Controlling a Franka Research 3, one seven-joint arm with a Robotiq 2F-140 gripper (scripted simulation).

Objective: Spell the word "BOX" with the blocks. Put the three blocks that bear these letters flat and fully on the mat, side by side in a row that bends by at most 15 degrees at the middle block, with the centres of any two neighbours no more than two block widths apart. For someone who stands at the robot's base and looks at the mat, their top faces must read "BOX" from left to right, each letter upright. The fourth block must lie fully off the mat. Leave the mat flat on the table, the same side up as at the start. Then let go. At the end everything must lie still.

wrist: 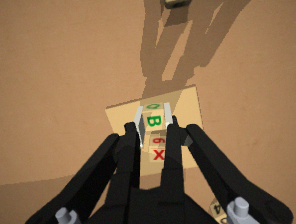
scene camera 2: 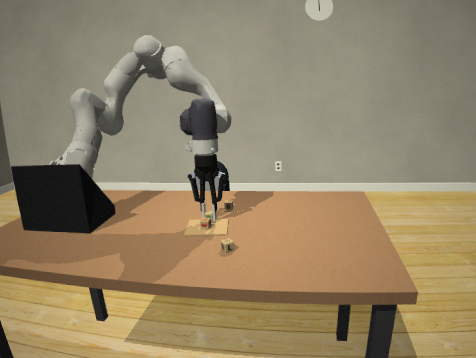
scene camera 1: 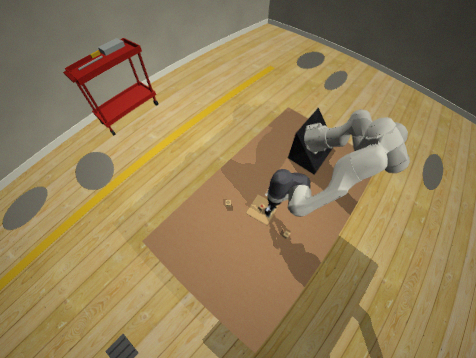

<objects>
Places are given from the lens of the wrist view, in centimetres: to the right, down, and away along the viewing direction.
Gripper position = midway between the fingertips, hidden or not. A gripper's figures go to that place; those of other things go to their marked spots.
my gripper [wrist: 154,112]: 1, 0, 23
tan mat [wrist: 184,105]: 5, -1, 22
</objects>
